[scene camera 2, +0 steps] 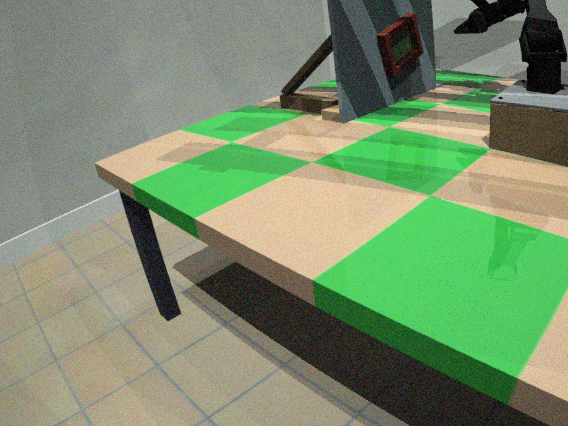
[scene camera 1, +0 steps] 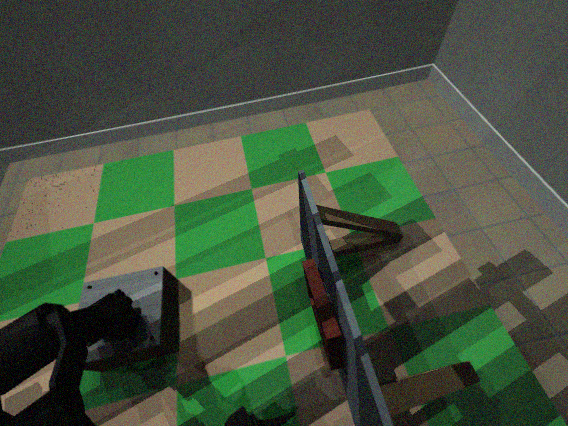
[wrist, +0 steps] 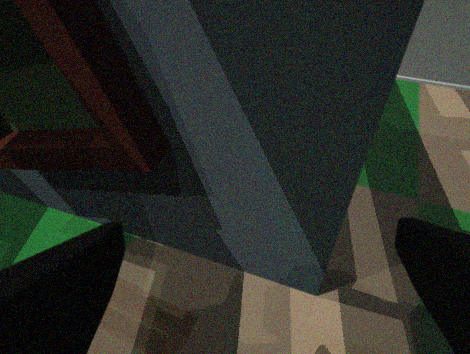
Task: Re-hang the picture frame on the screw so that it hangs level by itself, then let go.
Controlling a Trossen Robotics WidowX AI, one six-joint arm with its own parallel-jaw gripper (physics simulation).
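Seen in the pictures: gripper, fingertip midpoint: [scene camera 2: 455, 31] [wrist: 259, 233]; arm's base, origin of the base link: [scene camera 2: 545, 88] [scene camera 1: 123, 324].
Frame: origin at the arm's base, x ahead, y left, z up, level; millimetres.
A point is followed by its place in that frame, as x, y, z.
Observation:
The red picture frame [scene camera 1: 313, 280] @(423, 16, 105) [scene camera 2: 386, 57] @(422, 47, 28) [wrist: 86, 90] @(432, -105, 72) is on the front of the upright grey-blue board [scene camera 1: 345, 295] @(463, -44, 196) [scene camera 2: 360, 75] @(429, 140, -7) [wrist: 300, 100] @(477, -208, 73). It is tilted against the board's edges, not level. In the wrist view its lower corner shows at the upper left. The screw does not show; whether the frame bears on it cannot be told. My gripper [wrist: 259, 233] @(385, -228, 82) is open, with nothing between its fingers. It is in front of the board, and the board's lower corner shows beyond the gap between the fingers. The frame is up and to the left of that gap.
The board stands on a green and tan checkered table [scene camera 1: 135, 185] @(-130, 497, -112) [scene camera 2: 300, 225] @(97, 587, -113). Wooden braces [scene camera 1: 360, 222] @(560, 169, 39) [scene camera 2: 307, 67] @(567, 197, 14) prop it from behind. The arm's base box [scene camera 1: 170, 310] @(76, 35, -58) [scene camera 2: 530, 127] @(-25, 123, -53) stands in front of the board. Dark shadows cross the table and board.

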